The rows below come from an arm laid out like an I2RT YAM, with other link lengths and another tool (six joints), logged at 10 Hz.
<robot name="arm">
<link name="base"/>
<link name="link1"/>
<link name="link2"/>
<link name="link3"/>
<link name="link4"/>
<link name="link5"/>
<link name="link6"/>
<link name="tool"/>
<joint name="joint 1" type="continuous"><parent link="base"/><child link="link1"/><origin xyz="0 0 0.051" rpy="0 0 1.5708"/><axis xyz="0 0 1"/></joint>
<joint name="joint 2" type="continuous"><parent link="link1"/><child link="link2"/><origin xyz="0.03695 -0.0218 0.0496" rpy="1.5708 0 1.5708"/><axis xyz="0 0 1"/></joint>
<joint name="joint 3" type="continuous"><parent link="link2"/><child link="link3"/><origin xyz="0.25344 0 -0.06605" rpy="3.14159 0 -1.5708"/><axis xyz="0 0 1"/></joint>
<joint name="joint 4" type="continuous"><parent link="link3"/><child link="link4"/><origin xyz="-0.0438 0.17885 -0.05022" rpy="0 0 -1.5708"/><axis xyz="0 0 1"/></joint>
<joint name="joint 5" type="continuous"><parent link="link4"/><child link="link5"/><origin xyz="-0.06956 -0.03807 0.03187" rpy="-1.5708 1.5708 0"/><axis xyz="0 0 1"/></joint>
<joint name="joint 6" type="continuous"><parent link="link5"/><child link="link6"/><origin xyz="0 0.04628 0.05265" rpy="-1.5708 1.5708 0"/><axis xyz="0 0 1"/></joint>
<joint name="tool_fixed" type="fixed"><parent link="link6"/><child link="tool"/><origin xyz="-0.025 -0.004 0.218" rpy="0 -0.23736 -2.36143"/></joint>
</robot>
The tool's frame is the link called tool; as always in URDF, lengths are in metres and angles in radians. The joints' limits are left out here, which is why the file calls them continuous.
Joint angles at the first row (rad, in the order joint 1, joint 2, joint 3, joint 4, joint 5, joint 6):
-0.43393, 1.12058, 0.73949, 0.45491, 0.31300, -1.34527
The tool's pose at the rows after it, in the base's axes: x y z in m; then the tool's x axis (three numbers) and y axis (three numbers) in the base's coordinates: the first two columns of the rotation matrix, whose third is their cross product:
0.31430, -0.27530, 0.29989, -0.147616, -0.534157, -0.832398, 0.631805, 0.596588, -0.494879
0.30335, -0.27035, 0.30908, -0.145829, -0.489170, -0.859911, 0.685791, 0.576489, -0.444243
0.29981, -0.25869, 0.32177, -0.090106, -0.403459, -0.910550, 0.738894, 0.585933, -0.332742
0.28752, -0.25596, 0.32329, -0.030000, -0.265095, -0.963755, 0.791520, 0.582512, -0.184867
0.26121, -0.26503, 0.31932, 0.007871, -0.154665, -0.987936, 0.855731, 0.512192, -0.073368
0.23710, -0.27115, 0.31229, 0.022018, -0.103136, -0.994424, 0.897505, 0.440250, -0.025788
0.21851, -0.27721, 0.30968, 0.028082, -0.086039, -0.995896, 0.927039, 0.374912, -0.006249
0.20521, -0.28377, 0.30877, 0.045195, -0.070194, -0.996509, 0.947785, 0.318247, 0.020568
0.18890, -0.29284, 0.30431, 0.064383, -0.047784, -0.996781, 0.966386, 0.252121, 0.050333
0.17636, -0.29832, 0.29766, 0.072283, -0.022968, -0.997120, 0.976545, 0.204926, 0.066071
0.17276, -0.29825, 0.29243, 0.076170, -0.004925, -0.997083, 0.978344, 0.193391, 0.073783
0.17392, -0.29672, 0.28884, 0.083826, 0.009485, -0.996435, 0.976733, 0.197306, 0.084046
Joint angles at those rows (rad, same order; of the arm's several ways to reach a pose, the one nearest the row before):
-0.39503, 1.10039, 0.76584, 0.38509, 0.39196, -1.31781
-0.30234, 1.07710, 0.82152, 0.30499, 0.54797, -1.26669
-0.19020, 1.07594, 0.93672, 0.17107, 0.70131, -1.14004
-0.14169, 1.08588, 1.09235, -0.06350, 0.80132, -0.92527
-0.14594, 1.09998, 1.21440, -0.27292, 0.88671, -0.73072
-0.14818, 1.09998, 1.26021, -0.39581, 0.95696, -0.61245
-0.15433, 1.10494, 1.28385, -0.46024, 1.01528, -0.54571
-0.17569, 1.11946, 1.31286, -0.50945, 1.04618, -0.48353
-0.22261, 1.13470, 1.33841, -0.56438, 1.05610, -0.41182
-0.26075, 1.14805, 1.36128, -0.62540, 1.05305, -0.34963
-0.26949, 1.15188, 1.37008, -0.66321, 1.04660, -0.31298
-0.26952, 1.15262, 1.37351, -0.68228, 1.03513, -0.28974

